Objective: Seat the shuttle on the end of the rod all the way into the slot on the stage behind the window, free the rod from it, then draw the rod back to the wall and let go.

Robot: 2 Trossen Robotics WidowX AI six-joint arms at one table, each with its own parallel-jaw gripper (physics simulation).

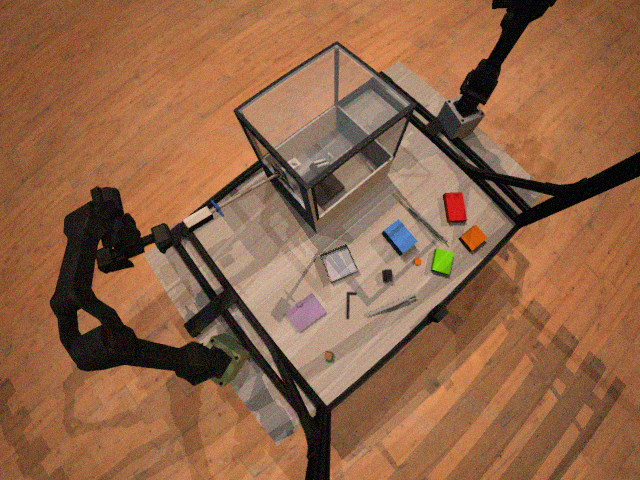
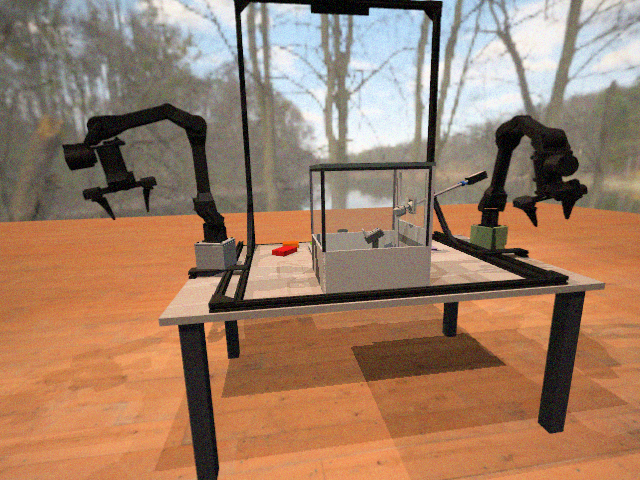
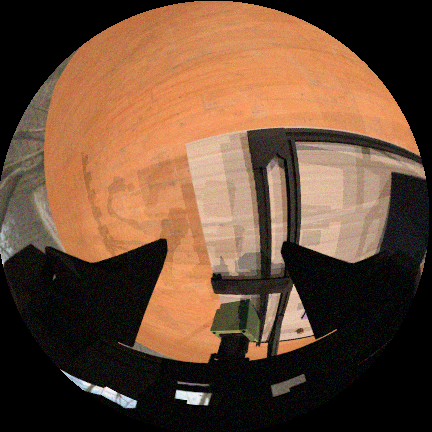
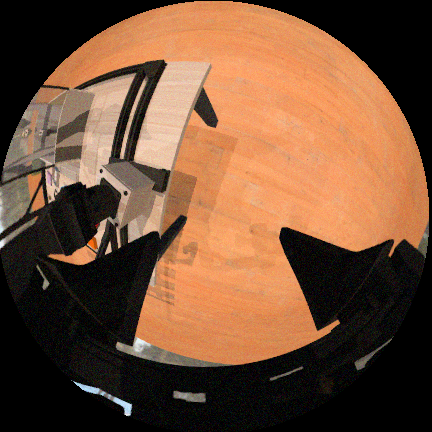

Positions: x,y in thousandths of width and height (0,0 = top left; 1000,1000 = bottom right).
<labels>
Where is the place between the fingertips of my right gripper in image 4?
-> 513,545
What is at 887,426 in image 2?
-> My left gripper.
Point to a glass-walled box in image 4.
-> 131,321
</labels>
